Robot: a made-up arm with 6 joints.
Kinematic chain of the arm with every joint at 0, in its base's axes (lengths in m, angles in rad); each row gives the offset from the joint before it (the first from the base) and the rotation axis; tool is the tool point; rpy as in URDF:
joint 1: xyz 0 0 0.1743 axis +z
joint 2: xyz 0 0 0 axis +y
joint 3: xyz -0.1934 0 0.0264 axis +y
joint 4: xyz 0.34 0 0.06 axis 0.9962 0 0.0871
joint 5: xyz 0 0 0 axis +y
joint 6: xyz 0.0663 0 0.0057 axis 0.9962 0 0.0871
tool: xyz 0 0 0 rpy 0 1.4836 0
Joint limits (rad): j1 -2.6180..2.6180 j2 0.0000..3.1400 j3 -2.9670..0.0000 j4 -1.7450..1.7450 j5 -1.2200..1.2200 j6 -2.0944..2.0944
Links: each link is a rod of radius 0.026 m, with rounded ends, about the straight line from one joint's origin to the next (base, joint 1, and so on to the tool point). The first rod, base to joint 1, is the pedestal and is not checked.
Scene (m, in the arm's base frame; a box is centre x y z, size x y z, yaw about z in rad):
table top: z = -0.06
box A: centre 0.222 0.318 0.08 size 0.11 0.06 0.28 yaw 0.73
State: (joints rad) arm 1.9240 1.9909 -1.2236 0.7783 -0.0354 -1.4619
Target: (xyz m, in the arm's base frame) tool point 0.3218 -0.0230 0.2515
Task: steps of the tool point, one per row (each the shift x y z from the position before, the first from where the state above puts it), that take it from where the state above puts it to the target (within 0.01 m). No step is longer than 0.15 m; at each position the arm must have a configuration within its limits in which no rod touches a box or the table.
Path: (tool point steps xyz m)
1: 0.1027 0.0200 0.0532
2: 0.1031 -0.0116 0.0510
3: 0.0931 -0.0409 0.0477
4: 0.0745 -0.0648 0.0439
5: 0.0612 -0.0774 -0.0113
6: 0.0373 -0.0872 -0.0123
7: 0.0125 -0.0901 -0.0133
8: -0.0112 -0.0863 -0.0141

